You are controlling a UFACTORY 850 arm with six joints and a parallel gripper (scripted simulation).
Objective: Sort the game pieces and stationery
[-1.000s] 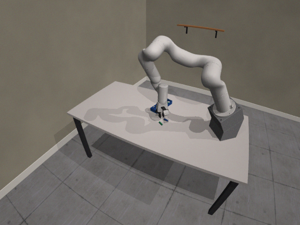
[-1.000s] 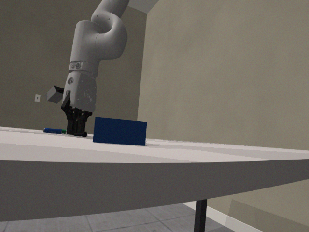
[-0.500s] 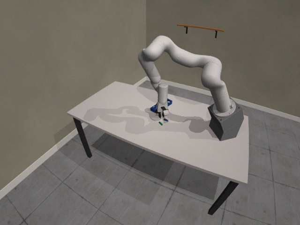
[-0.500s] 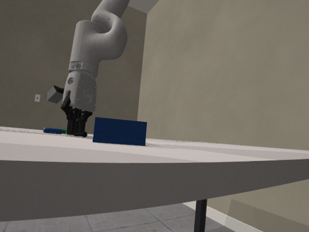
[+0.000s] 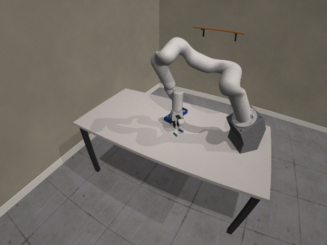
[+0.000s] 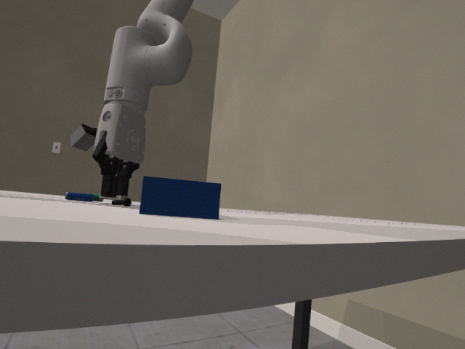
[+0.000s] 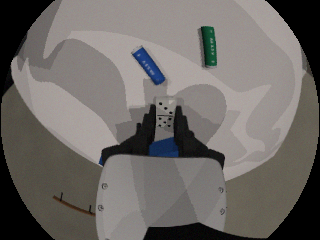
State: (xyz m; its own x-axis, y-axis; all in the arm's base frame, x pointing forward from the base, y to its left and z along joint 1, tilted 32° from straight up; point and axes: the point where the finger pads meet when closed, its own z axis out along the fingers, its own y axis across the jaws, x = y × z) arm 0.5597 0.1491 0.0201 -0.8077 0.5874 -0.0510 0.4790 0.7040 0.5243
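My hand is 14 cm to the left of the blue bin, 11 cm short of it and 1 cm above it. The rest, counted from my hand: white domino (2 cm below); blue battery (7 cm behind, 3 cm below, 1 cm to the left); black bolt (7 cm to the right, 3 cm below, 3 cm ahead).
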